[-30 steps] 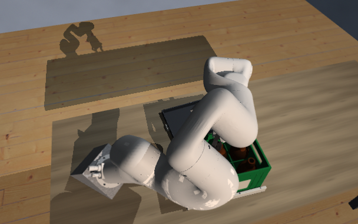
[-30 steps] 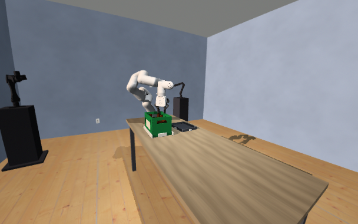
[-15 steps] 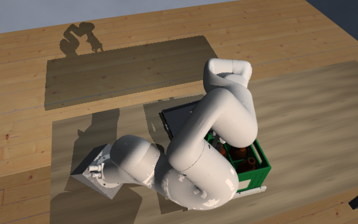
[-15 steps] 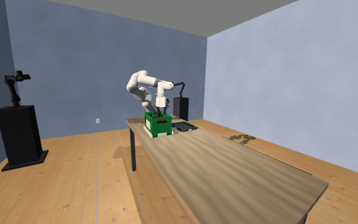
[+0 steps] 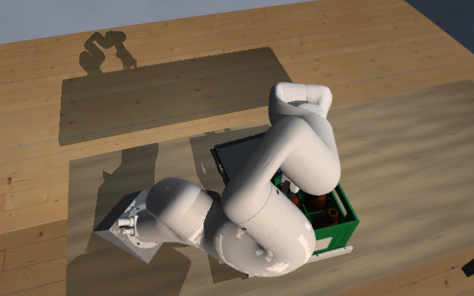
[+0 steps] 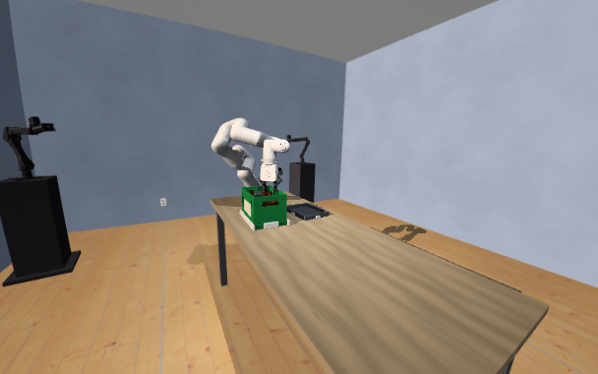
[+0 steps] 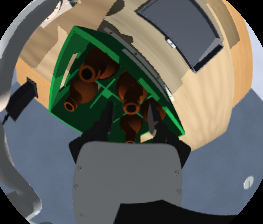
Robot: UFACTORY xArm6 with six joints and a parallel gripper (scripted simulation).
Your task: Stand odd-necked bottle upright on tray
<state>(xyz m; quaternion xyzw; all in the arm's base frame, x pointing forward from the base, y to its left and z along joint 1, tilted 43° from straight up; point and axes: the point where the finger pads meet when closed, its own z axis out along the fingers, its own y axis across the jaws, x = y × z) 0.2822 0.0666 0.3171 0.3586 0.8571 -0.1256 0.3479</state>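
Now: hand 9 cm above the green crate, 4 cm to the left of it and 1 cm past it. From my hand the other things lie so: dark tray 25 cm to the left, 17 cm below, 2 cm ahead.
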